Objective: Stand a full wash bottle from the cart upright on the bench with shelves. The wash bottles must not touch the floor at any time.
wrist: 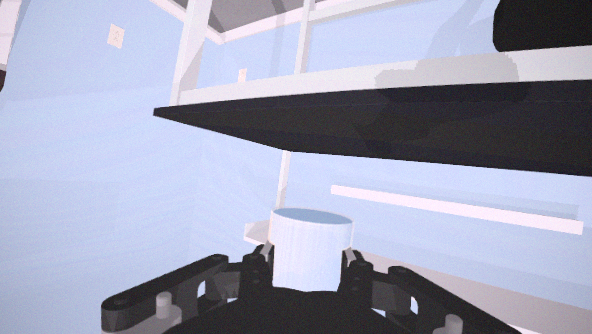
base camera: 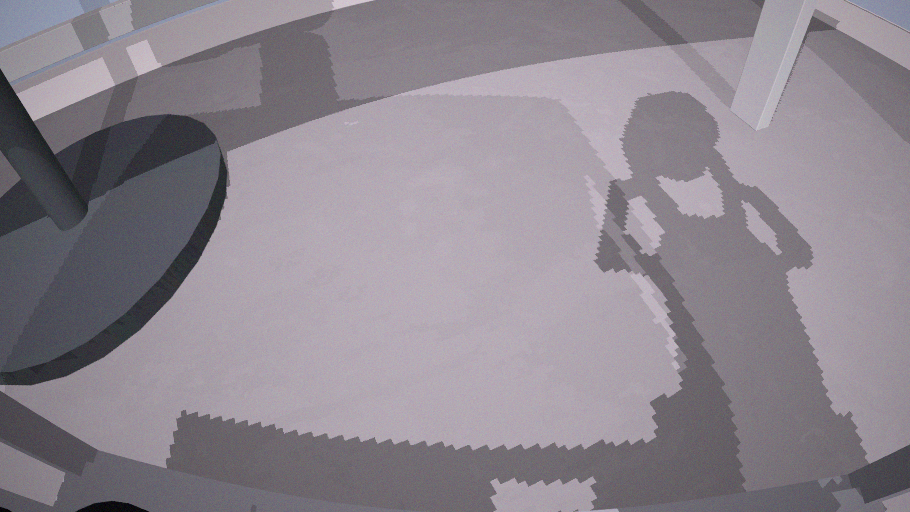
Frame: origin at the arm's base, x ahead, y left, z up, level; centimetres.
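Where they show: gripper, between the fingertips: [wrist: 307,253].
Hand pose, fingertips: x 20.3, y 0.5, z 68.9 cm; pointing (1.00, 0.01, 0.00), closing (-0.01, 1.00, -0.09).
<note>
After its pixels a point has its place.
My gripper [wrist: 307,253] {x 20.3, y 0.5, z 68.9 cm} is shut on the wash bottle [wrist: 311,267] {x 17.3, y 0.7, z 68.6 cm}, a pale blue-white cylinder at the lower middle of the wrist view. Its flat round end shows past the fingertips; the rest is hidden behind the gripper. The wrist view is upside down, with the floor at the top. The bench with shelves [wrist: 360,120] has a black top and a white frame and stands beyond the bottle, with a gap between them in the picture. A white bench leg [base camera: 770,70] {x 68.7, y -42.3, z -29.4 cm} shows at the upper right of the base view. The cart does not show in either view.
A dark stool has its round base [base camera: 146,241] at the left of the base view and its black seat [wrist: 545,25] in the wrist view's upper right corner, near the bench edge. A long pale bar [wrist: 457,210] {x 92.4, y 58.1, z 69.6 cm} runs across the back. Shadows lie on the floor.
</note>
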